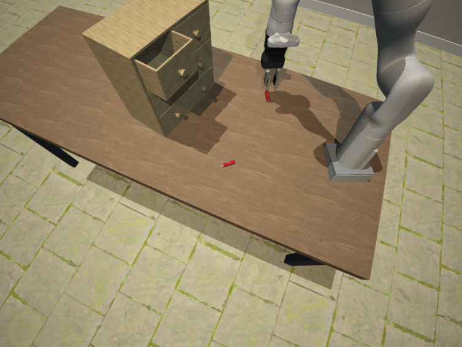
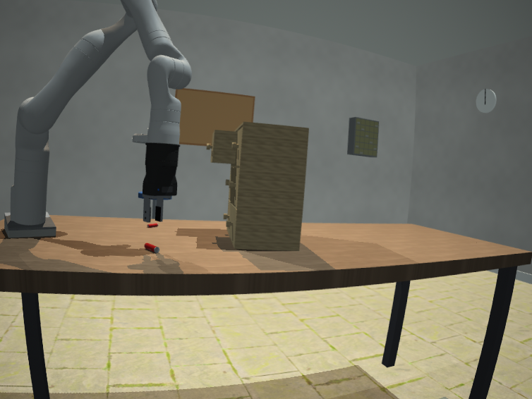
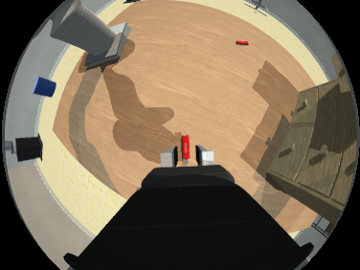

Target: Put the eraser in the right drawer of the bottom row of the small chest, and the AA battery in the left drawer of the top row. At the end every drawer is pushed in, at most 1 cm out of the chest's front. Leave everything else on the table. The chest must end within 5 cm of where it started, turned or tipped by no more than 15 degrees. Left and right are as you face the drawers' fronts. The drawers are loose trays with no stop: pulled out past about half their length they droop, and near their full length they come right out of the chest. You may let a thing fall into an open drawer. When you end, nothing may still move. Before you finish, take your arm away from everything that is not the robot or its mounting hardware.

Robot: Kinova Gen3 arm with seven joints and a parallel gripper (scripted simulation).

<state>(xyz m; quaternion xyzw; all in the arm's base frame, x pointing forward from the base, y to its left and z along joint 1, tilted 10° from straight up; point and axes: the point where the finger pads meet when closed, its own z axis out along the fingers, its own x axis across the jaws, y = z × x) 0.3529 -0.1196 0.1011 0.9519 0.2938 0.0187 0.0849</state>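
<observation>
Right now the red AA battery is 80 mm below my hand. The rest, counted from my hand: red battery: 330 mm to the left, 80 mm below, 10 mm behind.
</observation>
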